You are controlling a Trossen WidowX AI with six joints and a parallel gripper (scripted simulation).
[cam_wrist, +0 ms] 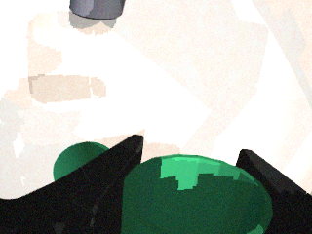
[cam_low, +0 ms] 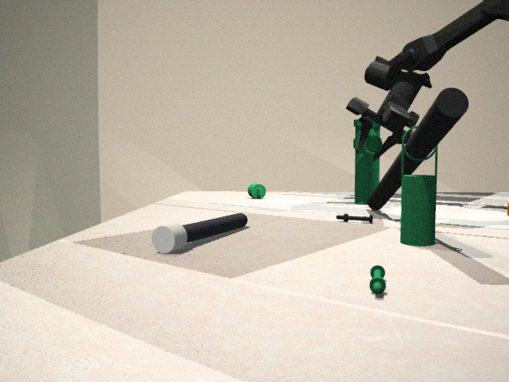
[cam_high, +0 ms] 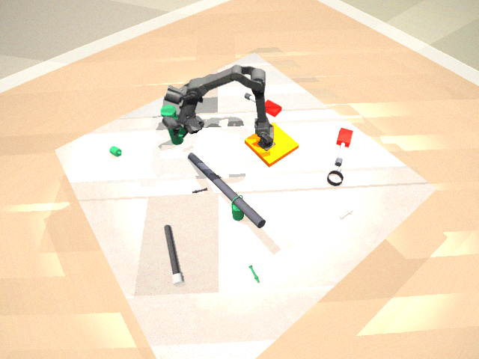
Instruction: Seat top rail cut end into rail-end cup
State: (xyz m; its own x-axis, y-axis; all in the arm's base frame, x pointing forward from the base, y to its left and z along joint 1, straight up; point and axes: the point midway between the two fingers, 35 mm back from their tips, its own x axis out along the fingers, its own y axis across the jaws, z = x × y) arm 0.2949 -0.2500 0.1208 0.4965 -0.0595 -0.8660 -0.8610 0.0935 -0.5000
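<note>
My gripper tip is 22 cm to the right of the black bolt, 11 cm above it and 7 cm short of it. Round my gripper tip: silver bolt 73 cm to the left, 28 cm behind, 11 cm below; then short green post 42 cm to the left, 4 cm ahead, 1 cm below; then green bolt 63 cm to the left, 16 cm ahead, 11 cm below.
</note>
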